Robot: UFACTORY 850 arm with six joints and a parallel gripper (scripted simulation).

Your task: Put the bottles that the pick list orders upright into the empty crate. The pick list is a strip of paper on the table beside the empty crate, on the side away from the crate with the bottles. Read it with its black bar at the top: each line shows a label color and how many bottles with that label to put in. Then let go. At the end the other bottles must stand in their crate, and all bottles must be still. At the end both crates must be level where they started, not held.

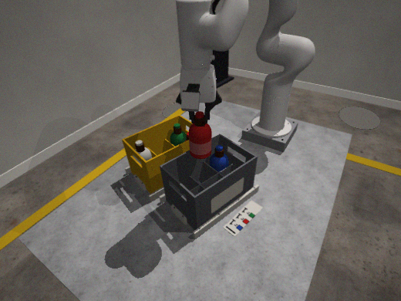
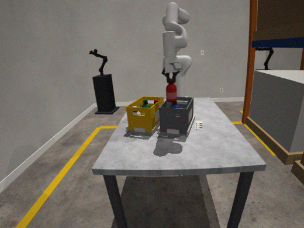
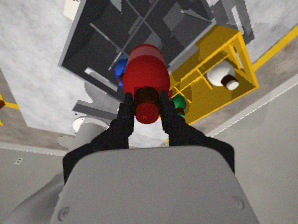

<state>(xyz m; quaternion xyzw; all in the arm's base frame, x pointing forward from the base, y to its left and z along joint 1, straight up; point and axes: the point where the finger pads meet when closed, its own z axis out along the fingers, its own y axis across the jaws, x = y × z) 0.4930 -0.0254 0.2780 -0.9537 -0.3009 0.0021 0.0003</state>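
The red bottle lies 70 mm below my hand. Round my hand: grey crate: 250 mm below, 40 mm to the left, 10 mm ahead; blue-label bottle: 240 mm below, 90 mm behind, 10 mm to the left; yellow crate: 250 mm below, 190 mm to the right, 10 mm behind.
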